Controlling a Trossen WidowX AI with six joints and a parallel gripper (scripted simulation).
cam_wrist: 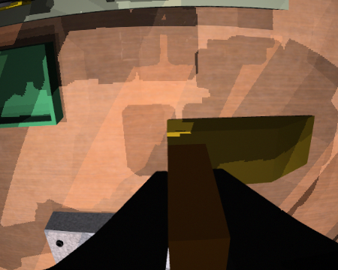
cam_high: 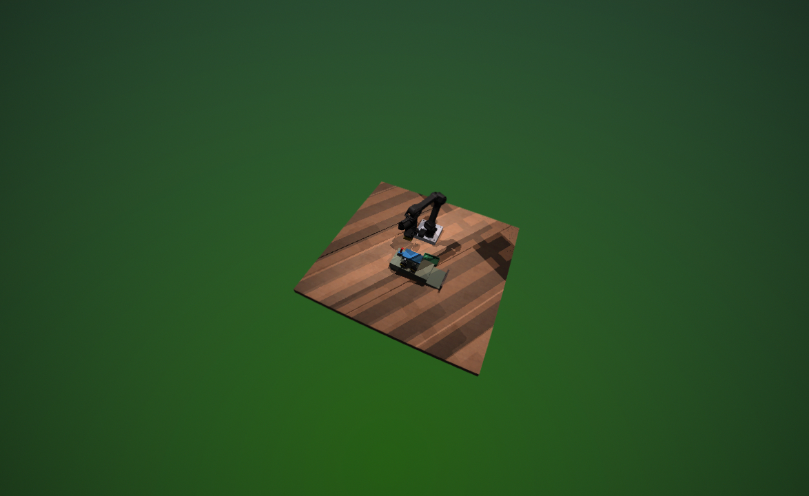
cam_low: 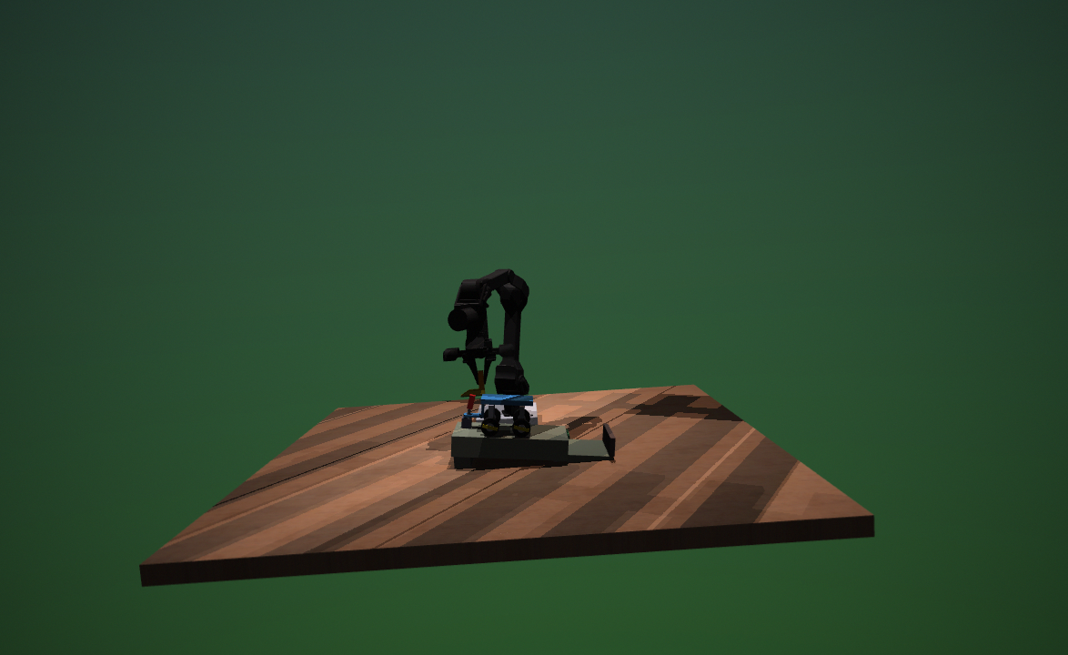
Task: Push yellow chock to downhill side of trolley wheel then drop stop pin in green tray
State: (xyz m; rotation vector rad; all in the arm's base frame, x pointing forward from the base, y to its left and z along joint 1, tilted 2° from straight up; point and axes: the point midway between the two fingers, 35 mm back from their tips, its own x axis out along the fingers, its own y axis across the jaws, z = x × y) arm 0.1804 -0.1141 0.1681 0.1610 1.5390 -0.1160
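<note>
My gripper tip is 110 mm short of the red-headed stop pin, 50 mm to the left of it and 40 mm above it. From my gripper tip the other things lie so: trolley: 140 mm ahead, 40 mm to the left, 60 mm below; ramp: 140 mm ahead, 50 mm to the left, 120 mm below; yellow chock: 20 mm to the right, 10 mm below.
</note>
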